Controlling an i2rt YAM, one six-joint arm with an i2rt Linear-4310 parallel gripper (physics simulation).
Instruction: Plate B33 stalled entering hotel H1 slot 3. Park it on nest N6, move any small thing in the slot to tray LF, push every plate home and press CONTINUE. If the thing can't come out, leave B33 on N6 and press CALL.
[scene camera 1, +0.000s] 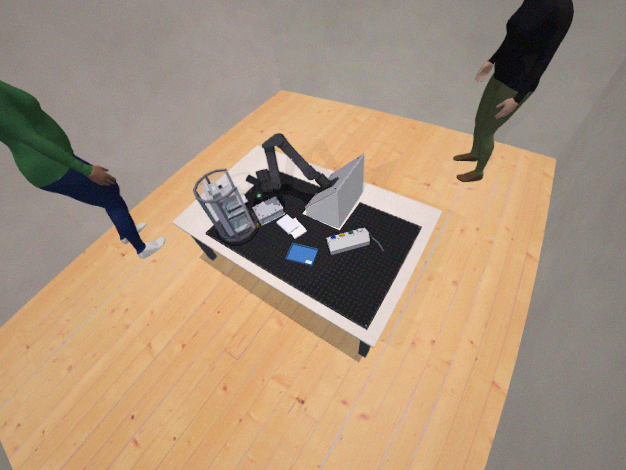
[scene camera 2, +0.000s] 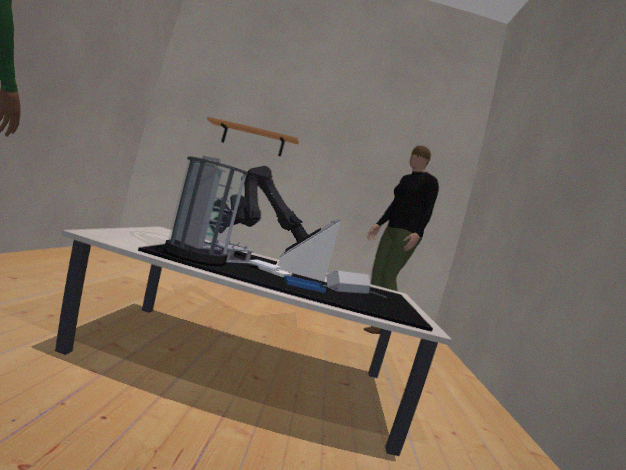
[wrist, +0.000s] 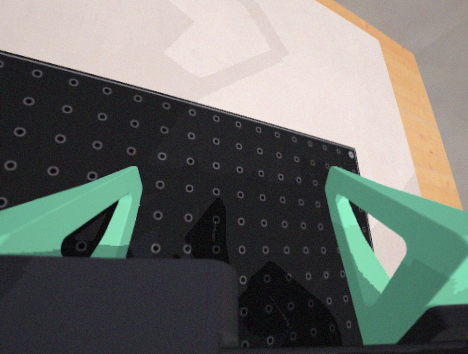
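Pixels of known places: gripper, fingertip midpoint: (wrist: 233, 177); arm's base, origin of the base link: (scene camera 1: 327, 186) (scene camera 2: 303, 240).
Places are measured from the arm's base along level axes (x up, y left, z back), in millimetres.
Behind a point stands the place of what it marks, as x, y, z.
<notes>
The hotel carousel (scene camera 1: 246, 236) @(-109, -248, -487) (scene camera 2: 194, 255) @(-123, -318, -573), a round grey-framed tower with clear panels, stands at the table's left end. Pale plate-like shapes show inside; B33, slot 3 and any small thing cannot be made out. A grey block-like fixture (scene camera 1: 268, 210) @(-90, -253, -278) stands beside it; its nest labels are unreadable. A blue tray (scene camera 1: 301, 253) @(-148, 79, -388) (scene camera 2: 305, 283) @(-147, 88, -345) with a white label lies on the mat; its lettering is unreadable. The button box (scene camera 1: 348, 241) @(-87, 279, -217) (scene camera 2: 348, 282) @(-108, 259, -261) has blue, yellow and green buttons. My gripper (scene camera 1: 257, 195) @(-53, -446, -169) (wrist: 233, 177) @(-53, -446, -169) is open and empty, behind the tower and above the mat.
A white wedge-shaped panel (scene camera 1: 349, 194) @(-5, 143, 12) (scene camera 2: 313, 252) @(-34, 71, -132) stands near my arm's lower end. White flat pieces (scene camera 1: 291, 226) @(-122, -73, -283) lie between the fixture and blue tray. The perforated black mat (scene camera 1: 384, 283) @(-150, 544, -301) (wrist: 190, 175) @(-150, -480, -160) covers much of the table. Two people stand near the table.
</notes>
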